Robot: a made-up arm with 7 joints.
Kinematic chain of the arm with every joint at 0, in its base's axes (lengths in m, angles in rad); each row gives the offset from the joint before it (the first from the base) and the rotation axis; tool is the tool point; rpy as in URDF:
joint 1: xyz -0.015 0.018 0.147 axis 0 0.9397 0.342
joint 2: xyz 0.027 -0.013 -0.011 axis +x
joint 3: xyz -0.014 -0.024 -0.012 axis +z
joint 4: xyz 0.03 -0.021 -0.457 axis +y
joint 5: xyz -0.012 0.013 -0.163 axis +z
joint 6: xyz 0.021 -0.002 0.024 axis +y
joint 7: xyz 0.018 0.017 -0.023 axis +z
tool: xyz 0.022 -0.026 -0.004 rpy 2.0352 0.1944 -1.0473
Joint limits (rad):
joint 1: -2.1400..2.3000
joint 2: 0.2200..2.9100
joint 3: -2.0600..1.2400
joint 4: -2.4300..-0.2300
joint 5: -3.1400..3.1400
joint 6: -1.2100..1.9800
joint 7: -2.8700..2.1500
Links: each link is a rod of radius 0.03 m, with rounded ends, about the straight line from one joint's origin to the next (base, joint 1, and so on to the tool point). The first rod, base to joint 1, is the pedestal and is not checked.
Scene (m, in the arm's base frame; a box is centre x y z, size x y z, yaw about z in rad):
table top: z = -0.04
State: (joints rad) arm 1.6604 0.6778 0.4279 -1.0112 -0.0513 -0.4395 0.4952
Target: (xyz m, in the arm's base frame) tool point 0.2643 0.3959 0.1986
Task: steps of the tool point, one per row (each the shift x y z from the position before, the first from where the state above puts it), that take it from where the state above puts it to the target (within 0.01 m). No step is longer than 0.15 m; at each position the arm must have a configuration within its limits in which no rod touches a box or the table.
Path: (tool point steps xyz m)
1: 0.0883 0.1184 0.0190
2: 0.1183 0.0878 0.0190
3: 0.1377 0.0496 0.0203
4: 0.1445 0.0074 0.0220
5: 0.1387 -0.0347 0.0226
6: 0.1210 -0.0727 0.0213

